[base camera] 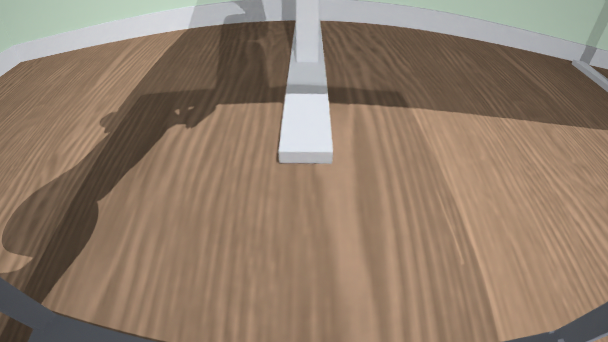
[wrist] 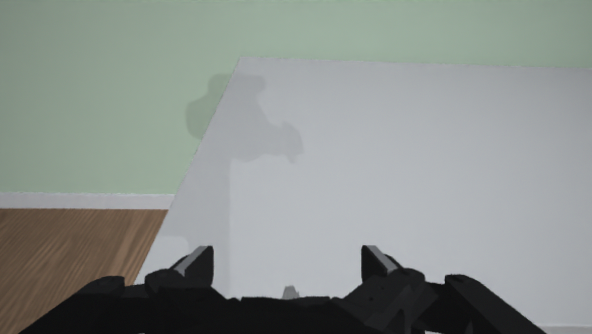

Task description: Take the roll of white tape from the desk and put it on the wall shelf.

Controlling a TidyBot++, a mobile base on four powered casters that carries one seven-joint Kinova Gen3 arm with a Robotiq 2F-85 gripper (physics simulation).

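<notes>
The white desk fills much of the wrist view, with its left edge slanting up to a back corner near the wall. A shadow of the arm lies across its left part. My gripper is open and points over the desk top, with no object between its fingertips. A small grey shape shows at the bottom centre, just above the gripper's body; I cannot tell what it is. The roll of white tape and the wall shelf cannot be made out in either view.
A white desk leg with a long flat foot stands on the wooden floor ahead of the base. The green wall with a white skirting board runs behind. Part of another white foot shows at the far right of the base view.
</notes>
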